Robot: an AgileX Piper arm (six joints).
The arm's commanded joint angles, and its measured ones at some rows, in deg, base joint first. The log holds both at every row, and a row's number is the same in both.
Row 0, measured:
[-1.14 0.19 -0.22 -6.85 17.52 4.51]
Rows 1 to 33, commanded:
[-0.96 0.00 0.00 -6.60 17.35 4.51]
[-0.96 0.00 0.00 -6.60 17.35 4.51]
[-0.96 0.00 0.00 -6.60 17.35 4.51]
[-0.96 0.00 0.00 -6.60 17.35 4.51]
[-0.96 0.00 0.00 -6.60 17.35 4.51]
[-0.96 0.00 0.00 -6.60 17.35 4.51]
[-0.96 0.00 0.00 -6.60 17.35 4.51]
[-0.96 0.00 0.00 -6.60 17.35 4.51]
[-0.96 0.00 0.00 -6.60 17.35 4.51]
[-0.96 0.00 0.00 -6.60 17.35 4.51]
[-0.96 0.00 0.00 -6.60 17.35 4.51]
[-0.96 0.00 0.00 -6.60 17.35 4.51]
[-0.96 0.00 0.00 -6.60 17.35 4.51]
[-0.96 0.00 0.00 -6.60 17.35 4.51]
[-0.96 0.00 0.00 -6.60 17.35 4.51]
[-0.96 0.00 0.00 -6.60 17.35 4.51]
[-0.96 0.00 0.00 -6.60 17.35 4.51]
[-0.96 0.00 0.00 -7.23 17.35 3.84]
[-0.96 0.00 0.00 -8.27 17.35 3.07]
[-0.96 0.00 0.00 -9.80 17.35 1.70]
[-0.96 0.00 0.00 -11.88 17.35 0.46]
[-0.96 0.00 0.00 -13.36 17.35 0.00]
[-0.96 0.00 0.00 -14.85 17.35 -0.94]
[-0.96 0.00 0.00 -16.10 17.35 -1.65]
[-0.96 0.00 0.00 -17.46 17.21 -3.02]
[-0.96 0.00 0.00 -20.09 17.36 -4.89]
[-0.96 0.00 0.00 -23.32 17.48 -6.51]
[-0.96 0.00 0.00 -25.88 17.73 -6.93]
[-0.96 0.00 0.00 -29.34 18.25 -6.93]
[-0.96 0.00 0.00 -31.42 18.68 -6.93]
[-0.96 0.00 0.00 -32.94 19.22 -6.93]
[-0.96 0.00 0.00 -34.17 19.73 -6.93]
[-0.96 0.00 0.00 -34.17 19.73 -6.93]
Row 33, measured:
[-1.14 0.19 -0.22 -29.10 18.57 -5.92]
